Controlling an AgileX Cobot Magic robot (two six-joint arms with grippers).
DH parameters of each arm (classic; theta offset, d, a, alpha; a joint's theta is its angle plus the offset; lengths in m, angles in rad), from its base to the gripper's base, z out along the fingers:
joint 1: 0 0.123 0 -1.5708
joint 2: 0.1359 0 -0.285 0
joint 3: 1.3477 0 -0.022 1.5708
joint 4: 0 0.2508 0 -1.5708
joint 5: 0 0 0.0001 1.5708
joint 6: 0 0.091 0 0
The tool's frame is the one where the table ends.
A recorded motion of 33 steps. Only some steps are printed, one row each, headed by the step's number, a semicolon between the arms.
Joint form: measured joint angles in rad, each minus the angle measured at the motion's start. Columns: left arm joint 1, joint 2, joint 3, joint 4, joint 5, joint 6; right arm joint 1, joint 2, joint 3, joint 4, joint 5, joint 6.
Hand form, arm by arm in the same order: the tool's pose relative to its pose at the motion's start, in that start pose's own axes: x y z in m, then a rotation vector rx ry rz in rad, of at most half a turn. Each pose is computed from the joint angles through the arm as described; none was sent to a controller.
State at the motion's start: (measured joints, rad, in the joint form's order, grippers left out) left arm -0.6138 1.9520 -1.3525 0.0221 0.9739 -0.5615; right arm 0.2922 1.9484 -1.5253 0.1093 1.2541 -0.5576
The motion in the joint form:
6: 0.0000 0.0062 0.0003 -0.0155 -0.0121 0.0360; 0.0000 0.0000 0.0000 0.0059 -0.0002 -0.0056
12: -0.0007 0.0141 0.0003 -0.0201 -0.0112 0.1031; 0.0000 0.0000 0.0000 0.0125 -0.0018 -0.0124
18: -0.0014 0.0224 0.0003 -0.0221 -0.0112 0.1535; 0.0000 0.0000 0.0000 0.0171 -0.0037 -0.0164
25: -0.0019 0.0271 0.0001 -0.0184 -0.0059 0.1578; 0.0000 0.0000 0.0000 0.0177 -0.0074 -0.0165
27: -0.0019 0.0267 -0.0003 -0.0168 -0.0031 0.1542; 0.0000 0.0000 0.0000 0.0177 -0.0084 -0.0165
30: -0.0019 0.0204 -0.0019 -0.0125 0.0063 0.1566; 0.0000 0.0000 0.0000 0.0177 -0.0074 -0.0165
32: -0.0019 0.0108 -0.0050 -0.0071 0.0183 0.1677; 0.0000 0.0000 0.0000 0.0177 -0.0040 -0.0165
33: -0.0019 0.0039 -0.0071 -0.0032 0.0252 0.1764; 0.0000 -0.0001 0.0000 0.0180 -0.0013 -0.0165
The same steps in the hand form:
6: -0.0003 -0.0016 0.0024 0.0139 0.0018 0.0273; -0.0003 0.0004 0.0000 -0.0046 -0.0031 -0.0038
12: 0.0000 -0.0022 0.0054 0.0130 0.0109 0.0925; -0.0007 0.0008 0.0000 -0.0091 -0.0079 -0.0085
18: 0.0001 -0.0027 0.0086 0.0110 0.0188 0.1426; -0.0011 0.0011 0.0000 -0.0117 -0.0118 -0.0110
25: 0.0004 -0.0024 0.0103 0.0039 0.0261 0.1496; -0.0014 0.0009 0.0000 -0.0102 -0.0153 -0.0109
27: 0.0005 -0.0023 0.0101 0.0017 0.0272 0.1469; -0.0015 0.0009 0.0000 -0.0097 -0.0161 -0.0109
30: 0.0008 -0.0016 0.0073 -0.0021 0.0269 0.1517; -0.0014 0.0009 0.0000 -0.0102 -0.0153 -0.0109
32: 0.0010 -0.0009 0.0030 -0.0056 0.0242 0.1657; -0.0011 0.0011 0.0000 -0.0120 -0.0124 -0.0110
33: 0.0011 -0.0004 -0.0001 -0.0076 0.0208 0.1765; -0.0009 0.0013 -0.0001 -0.0137 -0.0104 -0.0109

